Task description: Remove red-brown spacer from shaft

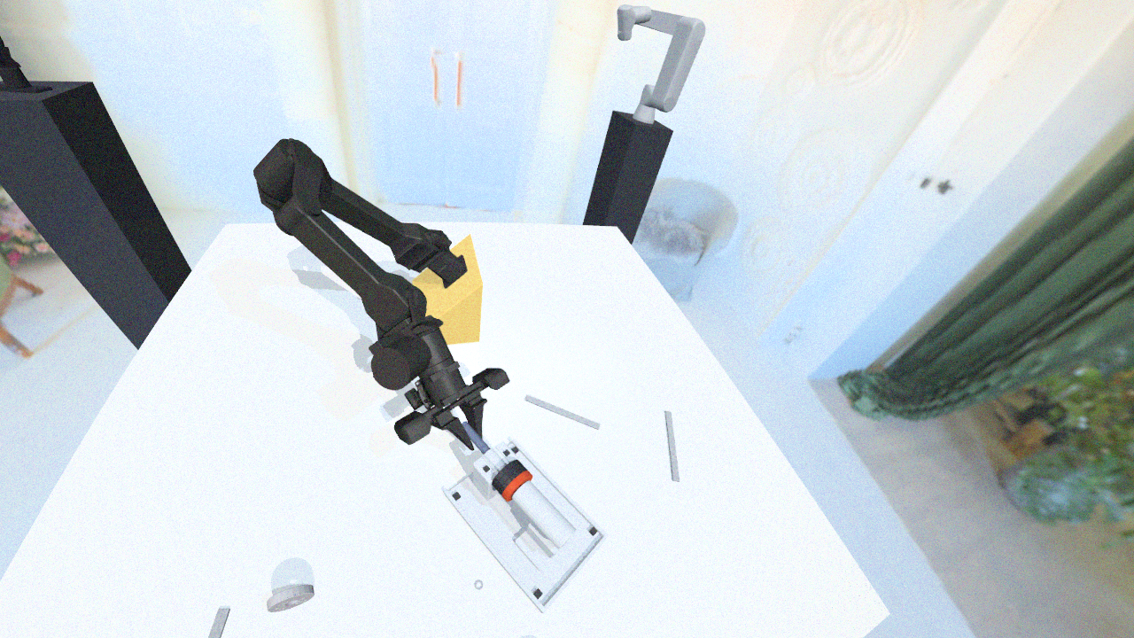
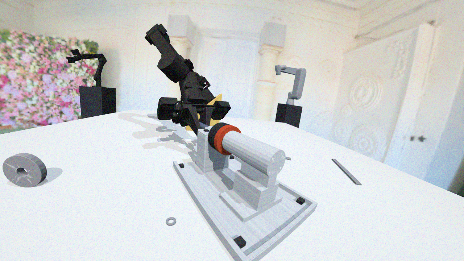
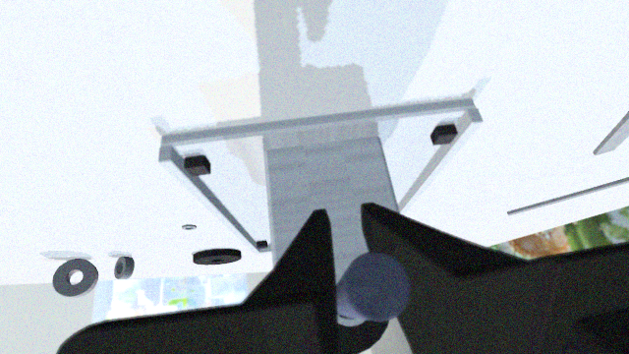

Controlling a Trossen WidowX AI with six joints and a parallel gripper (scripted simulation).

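Right now my gripper tip is 50 mm short of the blue-grey shaft, 20 mm to the right of it and 30 mm below it. From my gripper tip the other things lie so: grey disc (140 mm ahead, 270 mm to the right, 30 mm below); then black spacer (80 mm ahead, 40 mm to the left, 20 mm above); then red-brown spacer (90 mm ahead, 40 mm to the left, 20 mm above).
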